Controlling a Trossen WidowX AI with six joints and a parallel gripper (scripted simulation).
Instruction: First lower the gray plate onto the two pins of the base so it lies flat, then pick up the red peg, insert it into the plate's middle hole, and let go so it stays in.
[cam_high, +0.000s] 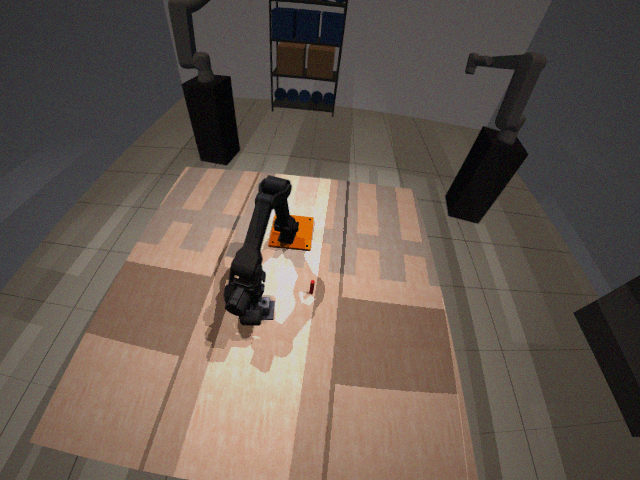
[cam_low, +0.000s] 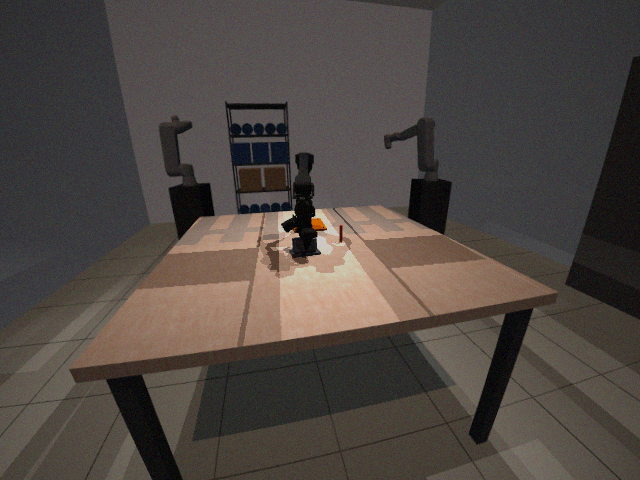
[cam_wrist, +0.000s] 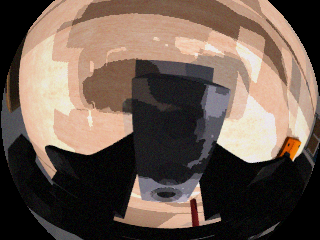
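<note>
Right now my gripper tip is 2 cm above the gray base. From my gripper tip the other things lie so: red peg 12 cm behind, 17 cm to the left, 2 cm above; gray plate 3 cm above.
</note>
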